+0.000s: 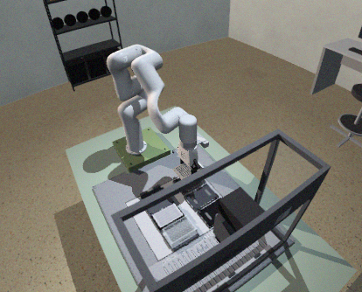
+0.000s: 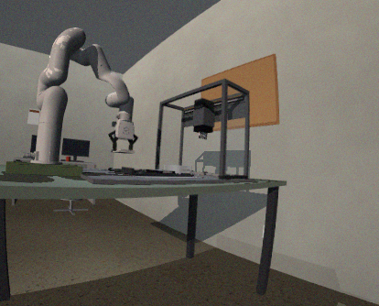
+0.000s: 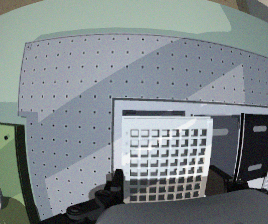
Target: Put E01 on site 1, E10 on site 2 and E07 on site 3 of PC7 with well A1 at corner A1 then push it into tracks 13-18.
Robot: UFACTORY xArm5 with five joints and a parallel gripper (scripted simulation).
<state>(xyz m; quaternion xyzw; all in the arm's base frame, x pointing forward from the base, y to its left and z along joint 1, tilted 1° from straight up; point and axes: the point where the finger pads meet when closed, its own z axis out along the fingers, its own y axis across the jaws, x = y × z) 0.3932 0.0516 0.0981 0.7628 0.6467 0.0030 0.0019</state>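
The plate carrier PC7 is 21 cm to the right of my hand, 10 cm below it and 8 cm ahead of it. From my hand the other things lie so: 96-well plate E01: 1 cm below; then nest S3: 22 cm ahead, 11 cm below, 4 cm to the right; then nest S2: 11 cm below, 11 cm ahead, 2 cm to the right.
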